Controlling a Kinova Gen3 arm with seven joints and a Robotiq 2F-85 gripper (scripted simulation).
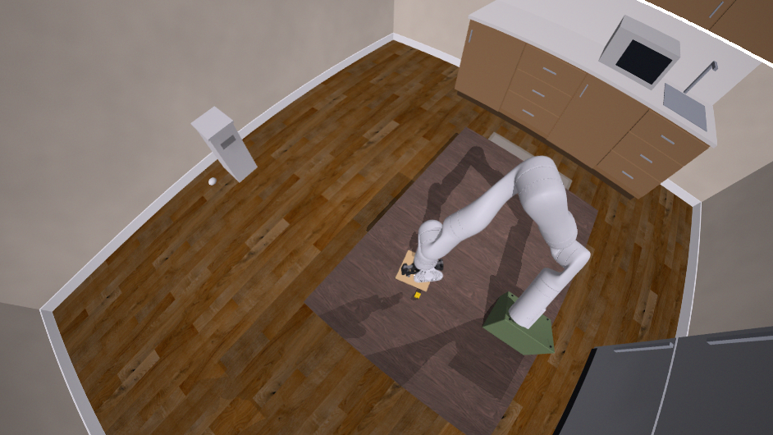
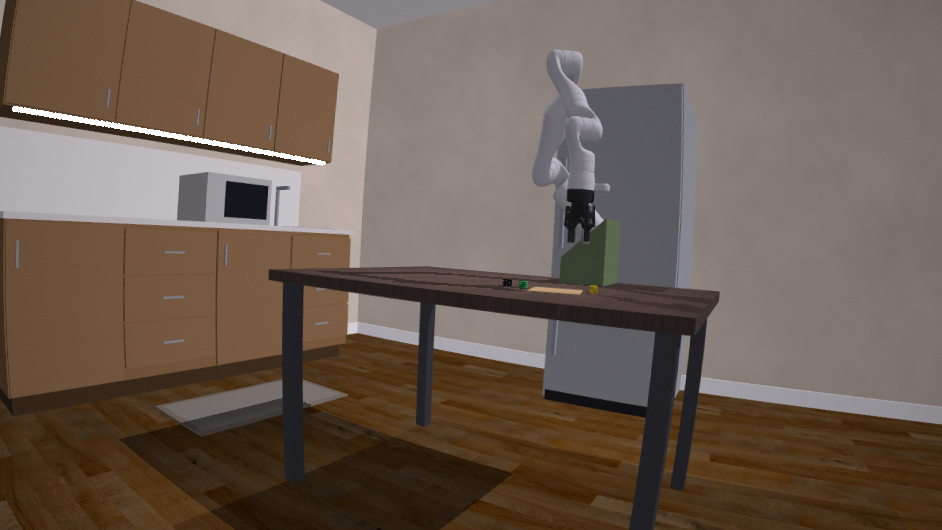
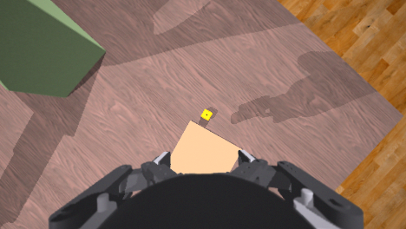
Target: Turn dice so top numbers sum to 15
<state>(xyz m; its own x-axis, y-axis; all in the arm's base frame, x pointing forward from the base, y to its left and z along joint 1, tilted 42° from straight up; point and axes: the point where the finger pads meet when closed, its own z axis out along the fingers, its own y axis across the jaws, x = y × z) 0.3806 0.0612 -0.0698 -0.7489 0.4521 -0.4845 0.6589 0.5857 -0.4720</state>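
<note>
Now: hand 4 cm past the yellow die, 4 cm to the right of it and 13 cm above it. From my hand the other things lie so: black die: 2 cm ahead, 21 cm to the right, 13 cm below; then green die: 3 cm ahead, 14 cm to the right, 13 cm below; then tan mat: 3 cm ahead, 4 cm to the right, 14 cm below.
</note>
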